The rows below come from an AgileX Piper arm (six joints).
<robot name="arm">
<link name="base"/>
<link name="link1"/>
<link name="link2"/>
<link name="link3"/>
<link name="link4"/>
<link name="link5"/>
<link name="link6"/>
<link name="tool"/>
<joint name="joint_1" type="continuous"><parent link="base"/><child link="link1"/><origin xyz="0.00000 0.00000 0.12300"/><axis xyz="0 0 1"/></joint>
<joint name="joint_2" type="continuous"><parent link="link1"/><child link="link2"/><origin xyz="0.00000 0.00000 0.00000"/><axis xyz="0 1 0"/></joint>
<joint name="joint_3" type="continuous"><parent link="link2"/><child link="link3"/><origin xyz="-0.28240 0.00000 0.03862"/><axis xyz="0 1 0"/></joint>
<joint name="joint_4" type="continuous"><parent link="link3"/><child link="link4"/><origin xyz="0.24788 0.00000 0.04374"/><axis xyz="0.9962 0 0.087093"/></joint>
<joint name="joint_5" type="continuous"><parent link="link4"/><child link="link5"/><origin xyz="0.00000 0.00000 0.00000"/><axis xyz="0 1 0"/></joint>
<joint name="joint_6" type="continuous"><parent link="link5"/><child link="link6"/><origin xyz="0.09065 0.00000 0.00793"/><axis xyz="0.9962 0 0.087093"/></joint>
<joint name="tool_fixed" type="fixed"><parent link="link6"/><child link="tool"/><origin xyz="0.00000 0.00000 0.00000" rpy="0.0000 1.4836 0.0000"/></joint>
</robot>
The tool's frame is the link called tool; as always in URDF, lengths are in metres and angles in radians. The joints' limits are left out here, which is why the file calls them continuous.
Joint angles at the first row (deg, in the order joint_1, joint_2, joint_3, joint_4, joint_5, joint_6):
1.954, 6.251, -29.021, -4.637, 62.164, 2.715
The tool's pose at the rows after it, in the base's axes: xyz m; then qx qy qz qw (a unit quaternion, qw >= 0):
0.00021 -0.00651 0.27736 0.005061 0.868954 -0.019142 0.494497
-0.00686 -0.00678 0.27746 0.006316 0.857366 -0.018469 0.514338
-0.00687 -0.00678 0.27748 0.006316 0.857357 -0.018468 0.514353
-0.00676 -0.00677 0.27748 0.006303 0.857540 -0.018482 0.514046
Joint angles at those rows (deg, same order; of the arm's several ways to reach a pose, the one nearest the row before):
2.224, 2.542, -29.021, -4.636, 62.318, 2.714
2.175, -0.042, -29.076, -4.637, 62.319, 2.715
2.174, -0.041, -29.080, -4.637, 62.321, 2.715
2.171, -0.001, -29.079, -4.633, 62.321, 2.711

